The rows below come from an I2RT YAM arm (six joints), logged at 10 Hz.
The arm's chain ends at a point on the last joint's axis. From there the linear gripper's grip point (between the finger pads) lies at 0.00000 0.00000 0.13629 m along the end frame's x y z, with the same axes.
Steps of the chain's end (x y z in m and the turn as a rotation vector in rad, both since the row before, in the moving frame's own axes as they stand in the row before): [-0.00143 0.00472 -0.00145 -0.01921 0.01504 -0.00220]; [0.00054 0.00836 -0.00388 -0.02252 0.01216 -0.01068]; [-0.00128 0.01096 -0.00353 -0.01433 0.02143 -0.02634]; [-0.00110 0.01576 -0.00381 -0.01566 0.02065 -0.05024]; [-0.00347 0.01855 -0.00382 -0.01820 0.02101 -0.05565]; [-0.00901 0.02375 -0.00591 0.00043 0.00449 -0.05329]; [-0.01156 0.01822 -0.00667 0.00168 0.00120 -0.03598]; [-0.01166 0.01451 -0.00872 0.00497 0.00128 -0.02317]
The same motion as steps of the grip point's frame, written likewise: [0.00062 0.00734 -0.00149 -0.01921 0.01504 -0.00220]; [0.00221 0.01142 -0.00392 -0.02252 0.01216 -0.01068]; [0.00167 0.01287 -0.00358 -0.01433 0.02143 -0.02634]; [0.00177 0.01782 -0.00386 -0.01566 0.02065 -0.05024]; [-0.00054 0.02095 -0.00387 -0.01820 0.02101 -0.05565]; [-0.00840 0.02368 -0.00591 0.00043 0.00449 -0.05329]; [-0.01140 0.01799 -0.00667 0.00168 0.00120 -0.03598]; [-0.01149 0.01383 -0.00872 0.00497 0.00128 -0.02317]
